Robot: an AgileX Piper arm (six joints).
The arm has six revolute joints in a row. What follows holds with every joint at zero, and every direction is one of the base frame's.
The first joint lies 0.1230 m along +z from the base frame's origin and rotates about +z.
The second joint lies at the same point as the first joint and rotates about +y.
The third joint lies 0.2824 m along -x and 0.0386 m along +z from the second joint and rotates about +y.
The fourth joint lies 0.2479 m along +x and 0.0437 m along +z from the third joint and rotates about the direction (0.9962, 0, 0.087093).
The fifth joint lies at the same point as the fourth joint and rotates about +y.
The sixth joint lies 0.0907 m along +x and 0.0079 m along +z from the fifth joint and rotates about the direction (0.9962, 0, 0.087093).
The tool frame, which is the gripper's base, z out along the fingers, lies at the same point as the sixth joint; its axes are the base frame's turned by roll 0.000, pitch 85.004 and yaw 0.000 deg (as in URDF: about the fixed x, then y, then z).
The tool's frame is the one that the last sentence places.
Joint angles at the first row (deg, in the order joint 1, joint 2, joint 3, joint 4, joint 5, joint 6):
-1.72 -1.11 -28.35 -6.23 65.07 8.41
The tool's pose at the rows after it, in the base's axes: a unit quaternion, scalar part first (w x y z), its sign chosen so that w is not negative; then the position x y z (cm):
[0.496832 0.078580 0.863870 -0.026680 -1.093 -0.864 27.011]
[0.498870 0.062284 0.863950 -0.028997 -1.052 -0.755 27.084]
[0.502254 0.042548 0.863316 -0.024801 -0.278 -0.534 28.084]
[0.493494 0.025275 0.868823 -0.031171 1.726 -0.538 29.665]
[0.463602 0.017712 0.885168 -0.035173 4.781 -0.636 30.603]
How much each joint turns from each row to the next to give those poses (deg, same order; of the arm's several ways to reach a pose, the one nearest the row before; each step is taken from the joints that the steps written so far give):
0.00 0.00 0.00 0.00 0.00 -0.33
-0.01 0.07 -0.07 0.75 -0.35 -2.06
0.01 3.15 -1.38 1.63 -2.31 -2.30
0.00 7.25 -2.32 0.27 -3.83 -1.98
0.00 9.52 -1.88 -0.21 -3.76 -0.61

